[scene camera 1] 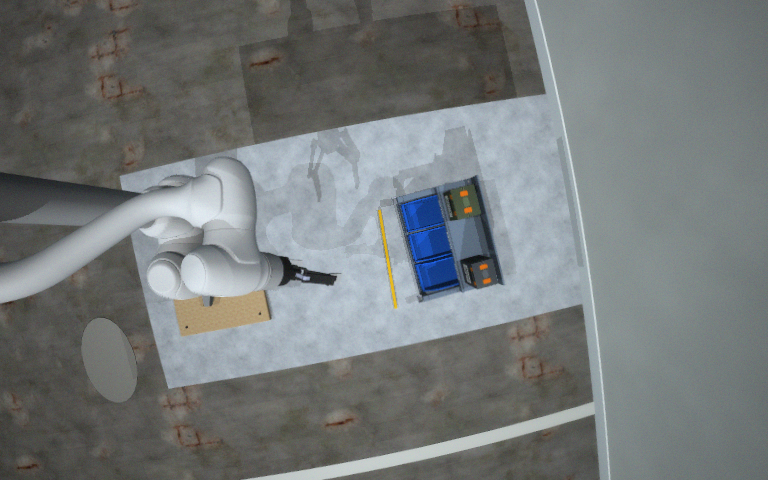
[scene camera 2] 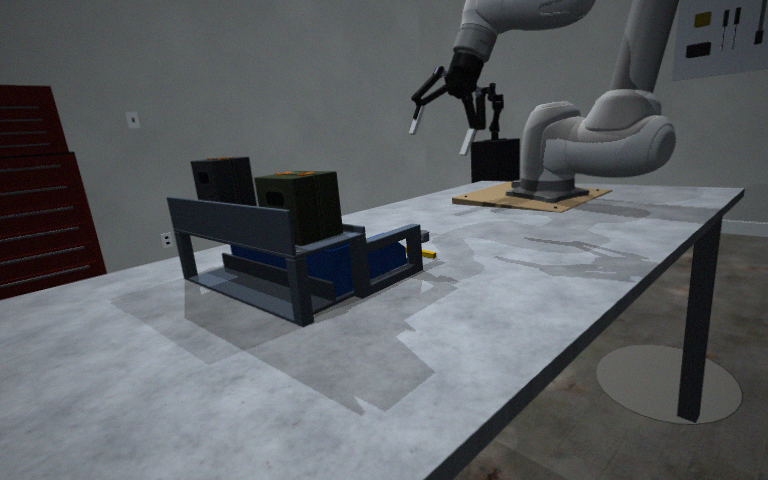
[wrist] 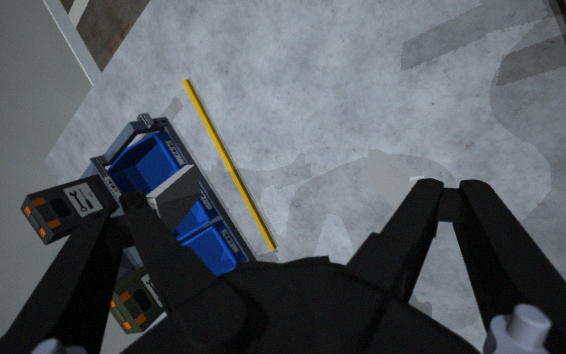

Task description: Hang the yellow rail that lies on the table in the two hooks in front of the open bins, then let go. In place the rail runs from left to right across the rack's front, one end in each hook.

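Seen in the pictures: gripper, between the fingertips: (scene camera 1: 320,270) (scene camera 2: 438,144) (wrist: 282,172); arm's base, origin of its link: (scene camera 2: 546,194).
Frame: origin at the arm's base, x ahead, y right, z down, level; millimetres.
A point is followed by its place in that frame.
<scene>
The yellow rail (scene camera 1: 387,258) {x 668, y -50, z -1 mm} (scene camera 2: 428,254) {x 644, y -219, z 2 mm} (wrist: 230,165) {x 666, y -38, z 0 mm} lies on the table in front of the rack (scene camera 1: 470,237) {x 952, y -132, z -93 mm} (scene camera 2: 232,226) {x 994, y -197, z -118 mm}, apart from it and roughly parallel to its front. Three open blue bins (scene camera 1: 429,243) {x 826, y -106, z 0 mm} (wrist: 150,162) {x 896, y 17, z 0 mm} sit in the rack's front. One small grey hook (scene camera 1: 420,297) {x 786, y 88, z -46 mm} (wrist: 145,120) {x 773, y 91, z -57 mm} is at one front corner; the other hook (scene camera 1: 387,202) {x 678, y -260, z -58 mm} (scene camera 2: 424,236) {x 691, y -272, z -53 mm} is at the opposite front corner. My gripper (scene camera 1: 334,279) (scene camera 2: 440,137) {x 450, y -31, z -194 mm} is wide open and empty, high above the table, on the robot's side of the rail. In the wrist view a finger covers part of the bins.
A dark box (scene camera 1: 480,271) {x 945, y -29, z -213 mm} (scene camera 2: 223,181) {x 970, y -68, z -176 mm} (wrist: 70,210) {x 922, y -23, z -172 mm} and an olive green box (scene camera 1: 464,202) {x 898, y -244, z -190 mm} (scene camera 2: 300,206) {x 923, y -302, z -149 mm} (wrist: 137,300) {x 866, y -230, z -165 mm} with orange marks stand on the rack's raised rear shelf. The arm's base stands on a wooden board (scene camera 1: 226,316) {x 60, y 172, z -9 mm} (scene camera 2: 487,199) {x 173, y 81, z -5 mm} at the table's other end.
</scene>
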